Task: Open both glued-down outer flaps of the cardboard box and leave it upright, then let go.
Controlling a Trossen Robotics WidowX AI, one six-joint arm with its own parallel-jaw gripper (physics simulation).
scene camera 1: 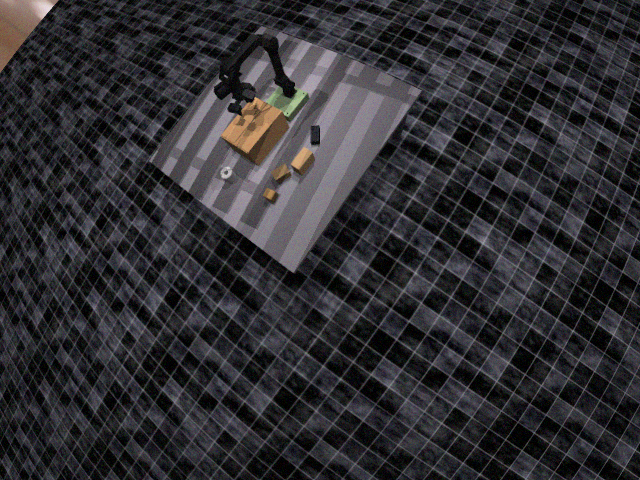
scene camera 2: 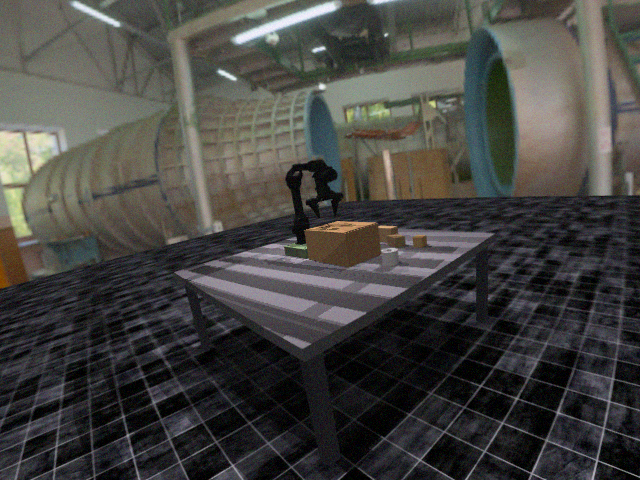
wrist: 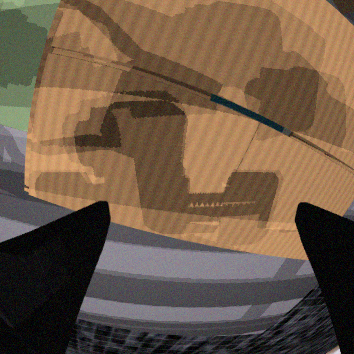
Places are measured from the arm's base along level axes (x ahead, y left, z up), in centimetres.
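Pixels of known places: gripper, fingertip midpoint: [scene camera 1: 244, 109] [scene camera 2: 327, 216] [wrist: 206, 212]; arm's base, origin of the base link: [scene camera 1: 290, 92] [scene camera 2: 302, 242].
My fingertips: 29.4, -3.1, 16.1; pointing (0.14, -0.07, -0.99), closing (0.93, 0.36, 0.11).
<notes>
Ahead of a thing's pixels: the offset from my fingertips to its top centre, as dx, dy, dz. Level surfaces: height alone.
The cardboard box {+3.3, +4.4, -5.6} [scene camera 1: 270, 140] [scene camera 2: 338, 248] [wrist: 210, 150] stands upright on the table. Its two outer flaps lie flat and closed in the scene views, meeting at a narrow seam. In the wrist view the seam runs slantwise across the top, and a short dark teal strip {+3.3, +4.4, -7.3} [wrist: 250, 114] shows along it. Shadows of the arm fall over the flaps. My gripper [scene camera 1: 245, 104] [scene camera 2: 326, 213] [wrist: 206, 212] is open and empty. It hangs above the box top, apart from it, with its fingers pointing down. The fingertips flank the box's near edge in the wrist view.
A green plate [scene camera 1: 298, 104] [scene camera 2: 295, 251] lies at the arm's base beside the box. A white roll {+32.6, +4.9, -15.2} [scene camera 1: 225, 172] [scene camera 2: 389, 256], three small cardboard-coloured blocks {+3.1, +38.4, -13.3} [scene camera 1: 302, 160] {+28.1, +34.5, -16.3} [scene camera 2: 419, 240] and a black block {-14.9, +32.9, -17.9} [scene camera 1: 315, 134] stand or lie on the striped table {dz -21.3} [scene camera 1: 330, 186] [scene camera 2: 268, 294].
</notes>
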